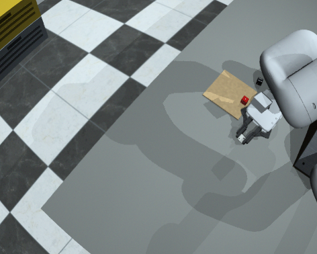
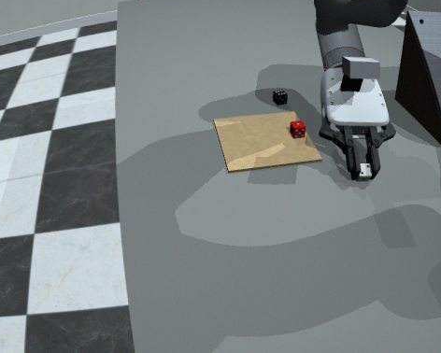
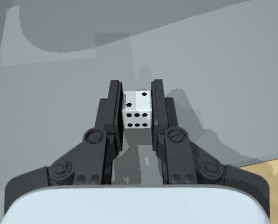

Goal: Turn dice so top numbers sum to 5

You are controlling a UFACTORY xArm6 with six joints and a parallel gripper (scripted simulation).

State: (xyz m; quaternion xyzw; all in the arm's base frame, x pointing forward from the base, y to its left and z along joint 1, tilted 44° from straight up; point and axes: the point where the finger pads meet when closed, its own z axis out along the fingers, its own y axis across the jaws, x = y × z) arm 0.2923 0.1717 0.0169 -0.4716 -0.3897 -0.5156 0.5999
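My gripper is now 11 cm to the left of the red die, 7 cm short of it and 1 cm above it. From my hand the other things lie so: white die (1 cm to the left, 1 cm below); tan mat (13 cm ahead, 11 cm to the right, 2 cm below); black die (22 cm to the right, 8 cm ahead, 1 cm below).
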